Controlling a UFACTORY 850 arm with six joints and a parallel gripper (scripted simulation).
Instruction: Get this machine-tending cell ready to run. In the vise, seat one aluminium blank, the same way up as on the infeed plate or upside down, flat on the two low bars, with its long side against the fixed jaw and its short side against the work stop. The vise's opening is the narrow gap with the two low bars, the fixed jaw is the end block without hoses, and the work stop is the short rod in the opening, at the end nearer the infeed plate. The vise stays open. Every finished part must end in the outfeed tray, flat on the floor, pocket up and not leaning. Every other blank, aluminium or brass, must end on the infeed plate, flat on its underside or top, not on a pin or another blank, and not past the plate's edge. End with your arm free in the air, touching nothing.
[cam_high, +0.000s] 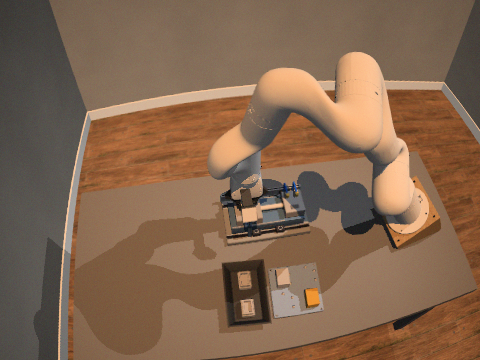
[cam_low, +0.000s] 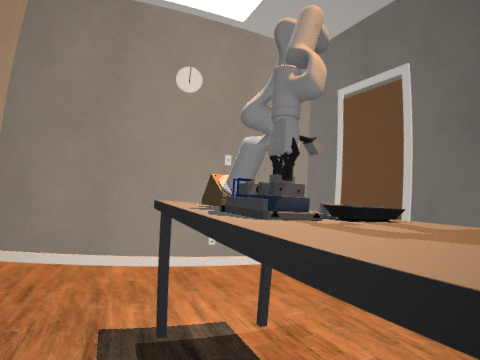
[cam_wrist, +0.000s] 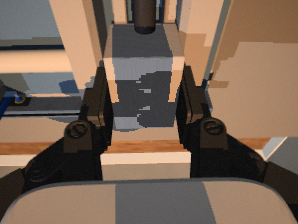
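My gripper is now 70 mm past the vise, 10 mm to the right of it and 80 mm above it. Round my hand: brass blank: 110 mm behind, 370 mm to the left, 100 mm below.
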